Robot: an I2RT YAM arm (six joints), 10 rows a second.
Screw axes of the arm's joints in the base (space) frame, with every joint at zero. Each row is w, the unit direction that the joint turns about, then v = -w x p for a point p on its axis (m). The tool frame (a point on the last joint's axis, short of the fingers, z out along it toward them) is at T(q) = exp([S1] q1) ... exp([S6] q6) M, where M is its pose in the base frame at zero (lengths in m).
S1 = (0, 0, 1, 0, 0, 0)
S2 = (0, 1, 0, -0.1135, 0, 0.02)
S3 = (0, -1, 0, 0.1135, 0, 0.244)
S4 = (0, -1, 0, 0.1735, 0, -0.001)
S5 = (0, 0, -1, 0, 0.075, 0)
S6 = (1, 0, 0, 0, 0.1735, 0)
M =
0 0 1 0.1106
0 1 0 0
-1 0 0 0.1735
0 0 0 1
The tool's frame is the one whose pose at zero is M.
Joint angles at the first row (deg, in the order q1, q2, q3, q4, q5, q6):
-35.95, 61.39, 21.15, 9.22, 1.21, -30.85
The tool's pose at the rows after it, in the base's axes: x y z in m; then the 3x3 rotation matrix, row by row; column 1 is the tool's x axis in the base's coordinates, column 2 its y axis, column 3 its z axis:
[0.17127, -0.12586, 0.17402], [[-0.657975, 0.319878, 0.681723], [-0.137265, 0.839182, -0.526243], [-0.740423, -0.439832, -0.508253]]
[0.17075, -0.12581, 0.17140], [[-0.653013, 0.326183, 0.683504], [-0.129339, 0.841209, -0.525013], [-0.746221, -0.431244, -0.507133]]
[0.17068, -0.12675, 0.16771], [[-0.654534, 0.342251, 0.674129], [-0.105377, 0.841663, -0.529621], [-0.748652, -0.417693, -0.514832]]
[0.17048, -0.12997, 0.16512], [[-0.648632, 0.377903, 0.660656], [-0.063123, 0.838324, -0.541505], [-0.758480, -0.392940, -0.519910]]
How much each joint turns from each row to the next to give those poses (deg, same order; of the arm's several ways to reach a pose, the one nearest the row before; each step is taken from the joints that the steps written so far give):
-0.13, 0.12, -0.73, 1.31, 0.15, 0.94
-0.11, 0.32, -0.56, 0.96, -0.21, 0.57
-0.15, 0.89, -0.34, 0.71, 0.41, 1.12
-0.65, 1.13, -0.02, 0.80, 0.45, 2.06

